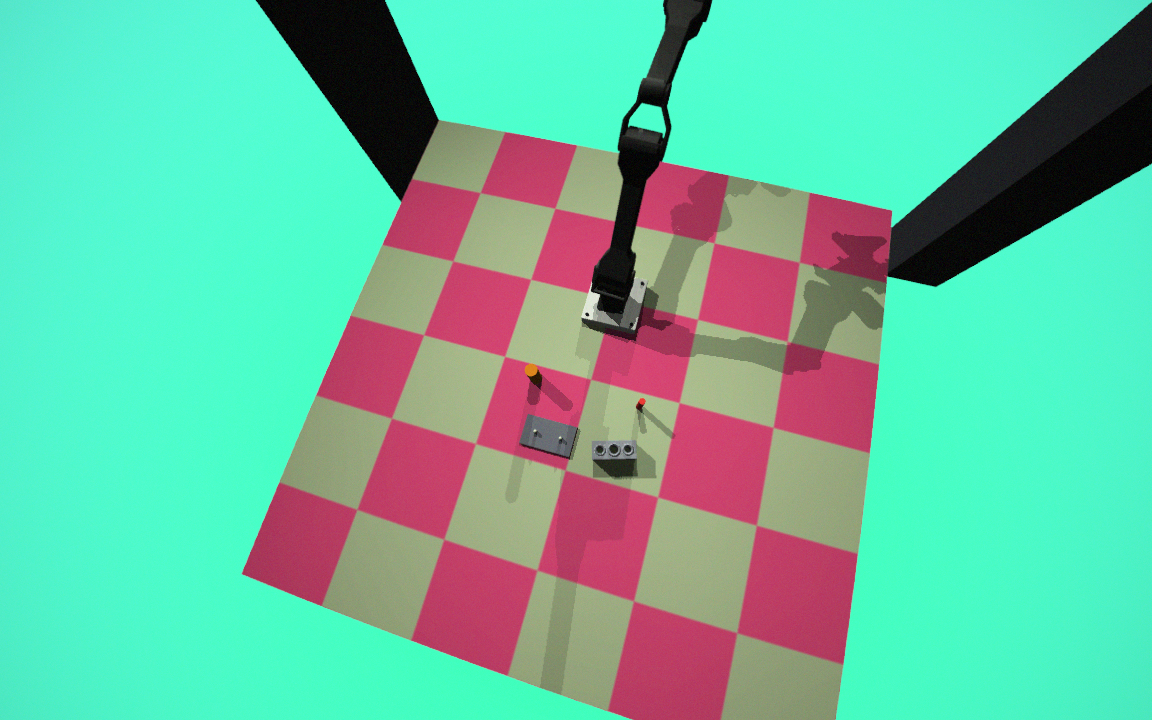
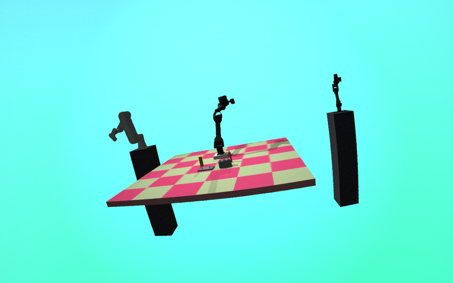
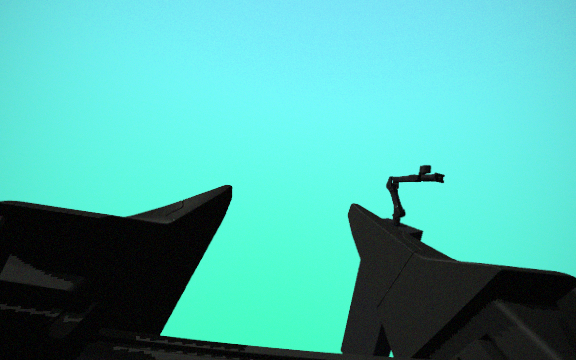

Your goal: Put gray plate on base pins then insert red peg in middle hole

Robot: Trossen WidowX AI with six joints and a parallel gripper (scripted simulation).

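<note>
Right now the gray plate is 970 mm ahead of my gripper tip, 30 mm to the right of it and 480 mm below it. Round my gripper tip: red peg: 860 mm ahead, 10 mm to the left, 470 mm below; orange peg: 850 mm ahead, 250 mm to the right, 470 mm below; base: 970 mm ahead, 180 mm to the right, 510 mm below.
</note>
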